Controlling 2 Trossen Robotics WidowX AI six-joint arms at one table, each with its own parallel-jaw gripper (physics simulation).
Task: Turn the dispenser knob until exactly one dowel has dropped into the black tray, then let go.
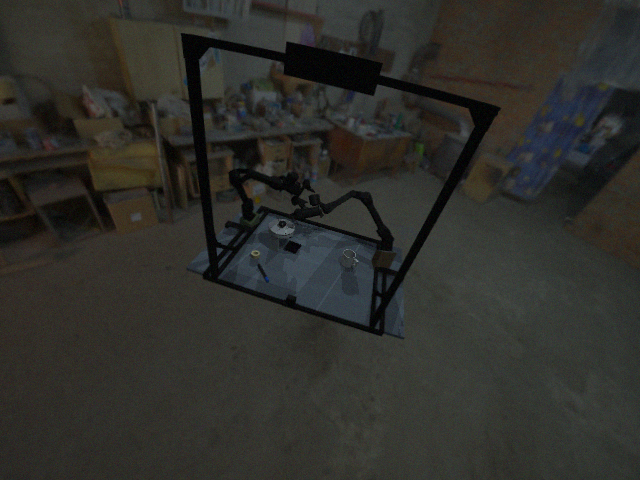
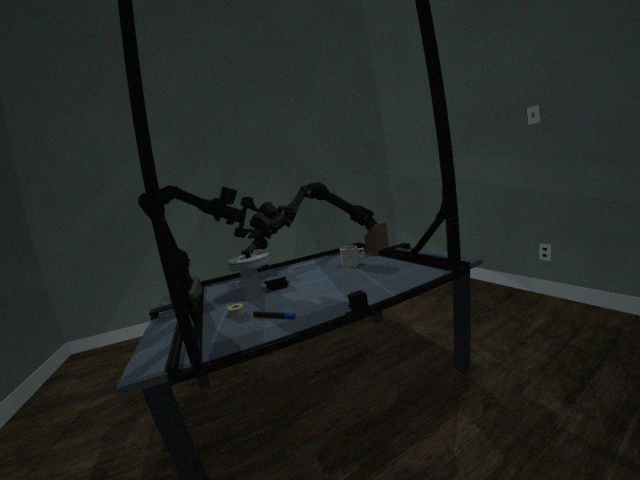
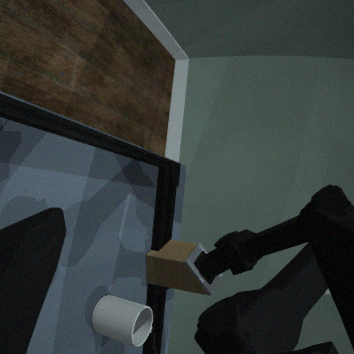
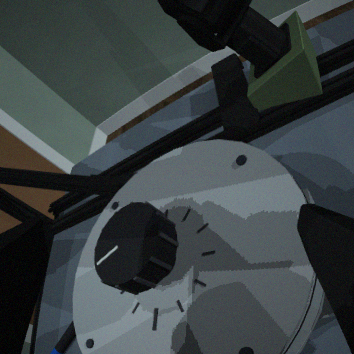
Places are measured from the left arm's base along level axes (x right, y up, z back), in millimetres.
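Pixels of known places: left gripper, fingertip midpoint: [image 3: 190, 222]; right gripper, fingertip midpoint: [image 1: 287, 217] [image 2: 247, 244] [image 4: 175, 224]; left arm's base at its link origin: [image 1: 249, 216] [image 4: 272, 49]; right arm's base at its link origin: [image 1: 386, 250] [image 2: 374, 228] [image 3: 205, 267].
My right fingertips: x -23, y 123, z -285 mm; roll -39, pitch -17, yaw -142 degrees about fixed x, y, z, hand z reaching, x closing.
Note:
For each thing: its top centre in the pictures, then the offset to it from my right fingertips. "pt": a spot on its surface instead.
- grey round dispenser at its top centre: [image 4: 159, 260] [image 2: 248, 256] [image 1: 282, 226] dx +45, dy -44, dz +0 mm
- black ribbed knob at its top centre: [image 4: 122, 241] [image 1: 282, 222] dx +45, dy -16, dz +0 mm
- small black tray at its top centre: [image 2: 276, 281] [image 1: 293, 246] dx +28, dy -166, dz -88 mm
- white mug at a spot on its surface: [image 3: 123, 319] pt dx -102, dy -125, dz -388 mm
- tape roll at its top centre: [image 2: 235, 306] [image 1: 255, 253] dx +234, dy -165, dz +42 mm
- blue-tipped marker at its top centre: [image 4: 66, 331] [image 2: 273, 312] [image 1: 263, 271] dx +314, dy -174, dz -87 mm
The grey round dispenser [image 1: 282, 230] [image 2: 248, 262] [image 4: 228, 197] stands at the table's back left, with a black ribbed knob [image 4: 135, 247] [image 1: 284, 223] on top. The small black tray [image 1: 292, 247] [image 2: 276, 283] lies on the table right beside it; I cannot tell what is in it. My right gripper [image 4: 175, 224] [image 1: 296, 212] [image 2: 255, 247] is open just above the dispenser's top, one finger on each side of the knob, not touching it. My left gripper [image 1: 308, 187] [image 2: 244, 223] is open and empty, held in the air above and behind the dispenser.
A white mug [image 1: 349, 258] [image 2: 350, 255] [image 3: 123, 319] stands at the right near the right arm's wooden base block [image 3: 175, 267]. A tape roll [image 1: 255, 253] [image 2: 235, 310] and a blue-tipped marker [image 1: 263, 273] [image 2: 274, 314] lie front left. A black frame [image 1: 196, 143] surrounds the table.

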